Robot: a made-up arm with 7 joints. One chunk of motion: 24 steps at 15 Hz.
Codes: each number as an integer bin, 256 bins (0 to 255) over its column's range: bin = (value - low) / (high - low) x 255, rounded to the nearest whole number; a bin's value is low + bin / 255 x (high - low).
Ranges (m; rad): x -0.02..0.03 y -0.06..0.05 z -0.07..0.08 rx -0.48..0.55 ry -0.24..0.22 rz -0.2..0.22
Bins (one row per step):
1: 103 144 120 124 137 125
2: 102 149 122 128 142 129
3: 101 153 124 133 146 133
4: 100 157 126 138 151 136
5: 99 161 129 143 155 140
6: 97 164 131 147 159 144
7: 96 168 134 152 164 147
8: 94 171 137 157 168 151
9: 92 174 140 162 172 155
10: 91 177 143 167 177 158
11: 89 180 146 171 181 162
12: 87 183 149 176 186 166
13: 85 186 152 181 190 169
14: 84 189 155 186 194 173
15: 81 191 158 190 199 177
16: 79 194 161 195 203 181
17: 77 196 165 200 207 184
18: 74 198 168 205 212 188
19: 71 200 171 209 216 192
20: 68 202 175 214 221 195
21: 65 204 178 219 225 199
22: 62 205 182 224 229 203
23: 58 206 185 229 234 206
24: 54 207 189 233 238 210
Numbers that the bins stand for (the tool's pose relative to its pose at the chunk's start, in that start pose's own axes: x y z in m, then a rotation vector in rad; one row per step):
1: 0.0002 0.0021 0.0006 0.0209 0.0071 0.0059
2: 0.0000 0.0043 0.0018 0.0370 0.0162 0.0125
3: -0.0002 0.0060 0.0029 0.0572 0.0234 0.0191
4: -0.0004 0.0077 0.0041 0.0774 0.0324 0.0240
5: -0.0006 0.0095 0.0059 0.0976 0.0396 0.0306
6: -0.0010 0.0107 0.0071 0.1138 0.0468 0.0372
7: -0.0012 0.0125 0.0088 0.1340 0.0558 0.0421
8: -0.0016 0.0138 0.0106 0.1542 0.0631 0.0487
9: -0.0020 0.0151 0.0124 0.1744 0.0703 0.0553
10: -0.0022 0.0164 0.0141 0.1945 0.0793 0.0602
11: -0.0025 0.0176 0.0159 0.2107 0.0865 0.0668
12: -0.0029 0.0189 0.0176 0.2309 0.0955 0.0734
13: -0.0033 0.0202 0.0194 0.2511 0.1027 0.0784
14: -0.0035 0.0215 0.0212 0.2713 0.1100 0.0849
15: -0.0041 0.0224 0.0229 0.2875 0.1190 0.0915
16: -0.0045 0.0237 0.0247 0.3076 0.1262 0.0981
17: -0.0049 0.0245 0.0271 0.3278 0.1334 0.1031
18: -0.0055 0.0254 0.0288 0.3480 0.1424 0.1096
19: -0.0061 0.0263 0.0306 0.3642 0.1496 0.1162
20: -0.0067 0.0271 0.0329 0.3844 0.1587 0.1212
21: -0.0073 0.0280 0.0347 0.4046 0.1659 0.1278
22: -0.0078 0.0284 0.0371 0.4248 0.1731 0.1344
23: -0.0086 0.0289 0.0388 0.4450 0.1821 0.1393
24: -0.0094 0.0293 0.0412 0.4611 0.1893 0.1459

